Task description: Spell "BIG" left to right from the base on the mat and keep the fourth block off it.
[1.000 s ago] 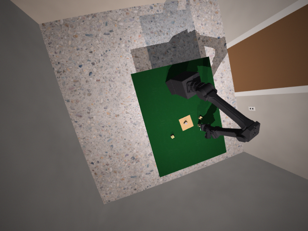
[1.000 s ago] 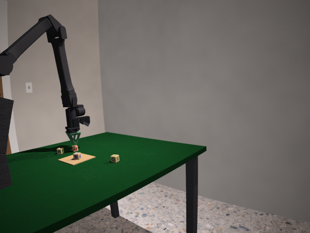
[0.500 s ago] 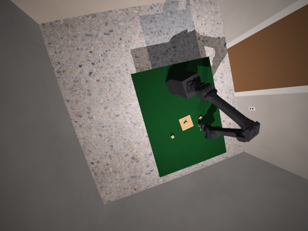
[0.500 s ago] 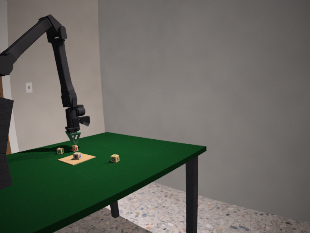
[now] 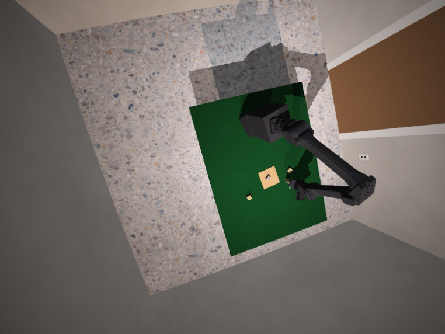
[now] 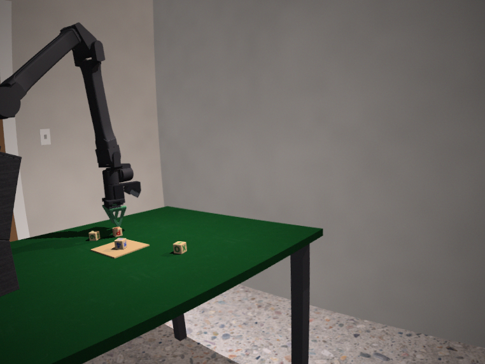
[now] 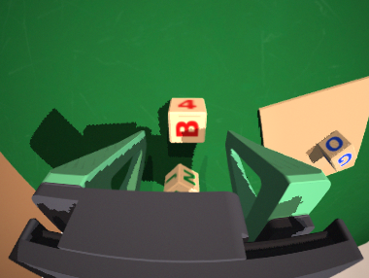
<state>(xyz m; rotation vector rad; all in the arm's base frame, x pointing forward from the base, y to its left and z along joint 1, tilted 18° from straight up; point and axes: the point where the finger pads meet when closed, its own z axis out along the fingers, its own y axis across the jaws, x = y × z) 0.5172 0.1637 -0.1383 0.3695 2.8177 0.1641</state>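
The B block is 4 cm below my hand. Round my hand: I block 8 cm behind, 4 cm below, 3 cm to the left; then tan mat 15 cm to the right, 7 cm behind, 5 cm below.
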